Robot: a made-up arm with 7 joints.
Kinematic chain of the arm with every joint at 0, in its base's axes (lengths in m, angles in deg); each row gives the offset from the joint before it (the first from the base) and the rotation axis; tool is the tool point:
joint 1: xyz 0 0.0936 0 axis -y
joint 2: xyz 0 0.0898 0 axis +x
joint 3: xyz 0 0 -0.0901 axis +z
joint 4: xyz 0 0 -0.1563 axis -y
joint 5: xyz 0 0 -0.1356 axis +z
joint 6: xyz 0 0 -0.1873 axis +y
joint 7: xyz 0 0 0 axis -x
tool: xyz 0 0 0
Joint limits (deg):
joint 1: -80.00..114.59
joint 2: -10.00..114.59
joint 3: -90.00..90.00
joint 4: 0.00..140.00
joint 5: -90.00..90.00
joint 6: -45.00..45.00
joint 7: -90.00..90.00
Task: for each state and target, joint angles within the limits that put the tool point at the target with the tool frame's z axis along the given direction. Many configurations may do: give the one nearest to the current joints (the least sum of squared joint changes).
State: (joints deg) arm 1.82 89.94 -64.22 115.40 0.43 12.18 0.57
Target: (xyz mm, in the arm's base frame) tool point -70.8 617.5 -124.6 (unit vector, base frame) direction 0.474 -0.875 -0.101
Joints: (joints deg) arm -29.61 114.48 -90.00 73.95 6.15 42.18 23.46
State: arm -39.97 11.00 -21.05 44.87 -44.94 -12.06 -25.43
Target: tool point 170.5 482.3 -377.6 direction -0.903 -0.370 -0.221
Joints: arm -13.87 39.02 6.06 52.89 -41.04 -13.48 -48.97
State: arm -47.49 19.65 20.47 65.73 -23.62 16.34 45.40
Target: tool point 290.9 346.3 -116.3 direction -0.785 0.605 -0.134
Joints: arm 0.11 19.56 21.48 104.67 6.88 -8.12 52.44
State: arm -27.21 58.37 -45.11 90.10 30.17 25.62 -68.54
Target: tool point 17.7 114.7 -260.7 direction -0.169 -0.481 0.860
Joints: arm -46.40 48.31 -40.29 125.31 59.94 30.08 -84.14
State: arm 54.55 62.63 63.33 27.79 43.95 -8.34 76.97
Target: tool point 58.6 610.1 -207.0 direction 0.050 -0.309 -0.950
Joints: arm 15.81 24.94 90.00 66.53 70.56 -17.88 69.54
